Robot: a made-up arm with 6 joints. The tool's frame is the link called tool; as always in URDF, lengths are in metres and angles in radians. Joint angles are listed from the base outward.
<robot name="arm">
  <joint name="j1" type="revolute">
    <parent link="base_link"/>
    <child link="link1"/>
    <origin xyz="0 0 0.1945" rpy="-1.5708 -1.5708 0"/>
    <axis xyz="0 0 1"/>
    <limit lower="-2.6" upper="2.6"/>
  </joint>
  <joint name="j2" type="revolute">
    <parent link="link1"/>
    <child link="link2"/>
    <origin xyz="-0.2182 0.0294 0.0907" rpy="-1.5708 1.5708 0"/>
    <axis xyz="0 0 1"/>
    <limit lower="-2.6" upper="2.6"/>
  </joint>
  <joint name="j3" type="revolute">
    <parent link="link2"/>
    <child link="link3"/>
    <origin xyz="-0.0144 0.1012 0.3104" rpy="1.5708 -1.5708 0"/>
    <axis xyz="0 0 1"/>
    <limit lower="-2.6" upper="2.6"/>
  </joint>
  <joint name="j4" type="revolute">
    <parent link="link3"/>
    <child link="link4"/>
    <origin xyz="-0.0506 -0.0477 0.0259" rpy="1.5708 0 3.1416"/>
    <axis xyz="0 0 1"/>
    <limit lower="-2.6" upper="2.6"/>
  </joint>
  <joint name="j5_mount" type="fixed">
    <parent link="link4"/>
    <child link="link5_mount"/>
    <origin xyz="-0.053 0.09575 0.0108" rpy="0 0 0"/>
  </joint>
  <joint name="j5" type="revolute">
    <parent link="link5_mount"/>
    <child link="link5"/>
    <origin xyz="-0.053 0.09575 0.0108" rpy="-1.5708 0 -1.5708"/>
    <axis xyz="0 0 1"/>
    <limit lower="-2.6" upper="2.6"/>
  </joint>
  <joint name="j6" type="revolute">
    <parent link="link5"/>
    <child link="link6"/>
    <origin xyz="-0.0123 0.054 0.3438" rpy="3.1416 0 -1.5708"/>
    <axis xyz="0 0 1"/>
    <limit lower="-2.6" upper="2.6"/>
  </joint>
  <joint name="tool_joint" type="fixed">
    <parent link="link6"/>
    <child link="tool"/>
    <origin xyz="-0.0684 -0.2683 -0.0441" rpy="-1.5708 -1.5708 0"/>
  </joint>
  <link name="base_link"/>
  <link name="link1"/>
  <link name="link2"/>
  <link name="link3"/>
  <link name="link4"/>
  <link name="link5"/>
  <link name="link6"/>
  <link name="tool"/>
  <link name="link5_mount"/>
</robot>
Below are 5 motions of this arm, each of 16 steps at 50 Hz.
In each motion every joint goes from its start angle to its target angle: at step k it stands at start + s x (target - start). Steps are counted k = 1, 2, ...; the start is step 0. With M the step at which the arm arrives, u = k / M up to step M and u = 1 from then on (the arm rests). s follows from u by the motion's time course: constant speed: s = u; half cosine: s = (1 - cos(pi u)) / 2; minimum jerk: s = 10 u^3 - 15 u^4 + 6 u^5.
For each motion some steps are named. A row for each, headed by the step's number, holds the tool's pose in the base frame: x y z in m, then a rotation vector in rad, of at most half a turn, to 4 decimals.
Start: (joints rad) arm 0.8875 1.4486 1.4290 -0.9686 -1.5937 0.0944
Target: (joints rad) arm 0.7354 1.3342 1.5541 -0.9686 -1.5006 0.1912
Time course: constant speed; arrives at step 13
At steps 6, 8, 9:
6: -0.3215 0.2918 -0.2180 -2.4434 0.9890 -0.9292
8: -0.3137 0.2853 -0.2358 -2.4250 0.9521 -0.9789
9: -0.3094 0.2820 -0.2446 -2.4154 0.9335 -1.0034

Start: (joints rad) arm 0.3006 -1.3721 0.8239 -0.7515 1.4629 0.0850
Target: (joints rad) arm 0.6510 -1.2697 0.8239 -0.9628 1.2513 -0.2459
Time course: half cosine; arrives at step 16
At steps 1, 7, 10, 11, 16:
1: 0.3279 -0.0850 0.3674 -1.9139 -0.7425 1.2616
7: 0.3437 -0.1286 0.3180 -1.7615 -0.7844 1.2983
10: 0.3495 -0.1615 0.2781 -1.6517 -0.8037 1.3098
11: 0.3502 -0.1714 0.2657 -1.6195 -0.8075 1.3108
16: 0.3494 -0.1969 0.2331 -1.5384 -0.8133 1.3089

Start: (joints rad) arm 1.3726 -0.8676 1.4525 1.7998 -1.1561 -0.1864
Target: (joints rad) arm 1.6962 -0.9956 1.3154 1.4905 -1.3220 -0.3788
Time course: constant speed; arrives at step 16
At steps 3, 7, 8, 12, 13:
3: -0.0304 0.2366 -0.0196 1.5116 -2.5524 -0.4766
7: -0.0381 0.2283 -0.0095 1.4241 -2.5510 -0.5097
8: -0.0399 0.2262 -0.0068 1.4027 -2.5503 -0.5176
12: -0.0472 0.2173 0.0049 1.3187 -2.5466 -0.5473
13: -0.0489 0.2150 0.0081 1.2981 -2.5454 -0.5544

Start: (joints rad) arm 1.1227 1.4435 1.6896 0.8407 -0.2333 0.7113
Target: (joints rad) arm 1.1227 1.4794 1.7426 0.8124 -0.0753 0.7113
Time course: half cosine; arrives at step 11
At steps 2, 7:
2: -0.2874 -0.0584 -0.2530 1.9572 0.8766 0.9682
7: -0.2861 -0.0431 -0.2882 1.8792 0.7517 1.0136

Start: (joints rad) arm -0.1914 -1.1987 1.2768 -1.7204 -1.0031 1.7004
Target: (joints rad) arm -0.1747 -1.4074 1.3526 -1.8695 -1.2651 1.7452
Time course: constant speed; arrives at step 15
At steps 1, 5, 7, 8, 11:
1: 0.1434 -0.4043 0.1488 1.8836 1.7065 1.3889
5: 0.1600 -0.4108 0.1797 1.9270 1.8207 1.3045
7: 0.1690 -0.4132 0.1947 1.9487 1.8765 1.2592
8: 0.1737 -0.4142 0.2022 1.9596 1.9041 1.2359
11: 0.1885 -0.4164 0.2239 1.9921 1.9851 1.1627

